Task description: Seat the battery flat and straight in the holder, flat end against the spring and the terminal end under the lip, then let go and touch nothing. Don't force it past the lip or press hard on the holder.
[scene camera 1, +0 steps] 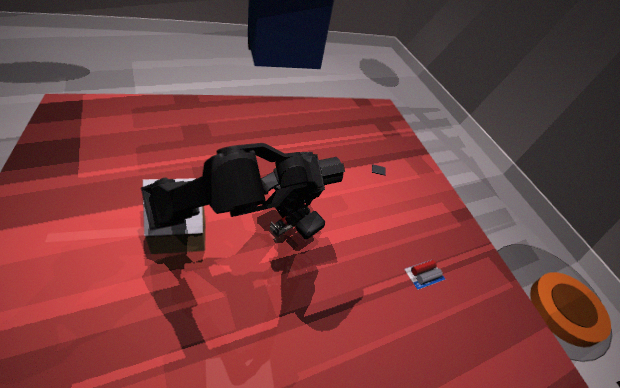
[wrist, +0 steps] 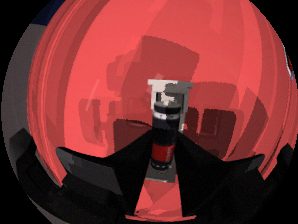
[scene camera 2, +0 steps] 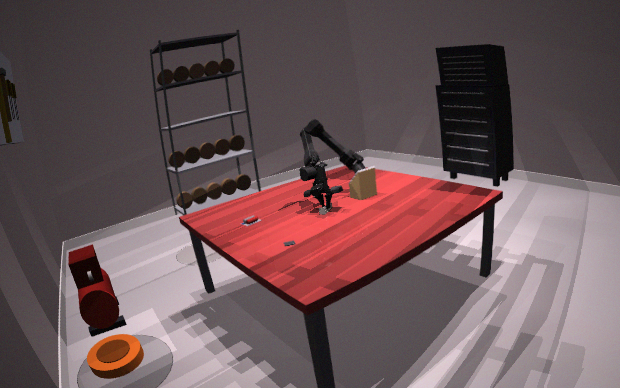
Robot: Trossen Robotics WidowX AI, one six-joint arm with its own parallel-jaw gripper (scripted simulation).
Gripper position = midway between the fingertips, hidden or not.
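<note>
A battery [wrist: 166, 117] is visible to me, as is my gripper [wrist: 163, 135]. Scene camera 1 also shows my gripper [scene camera 1: 287, 220].
</note>
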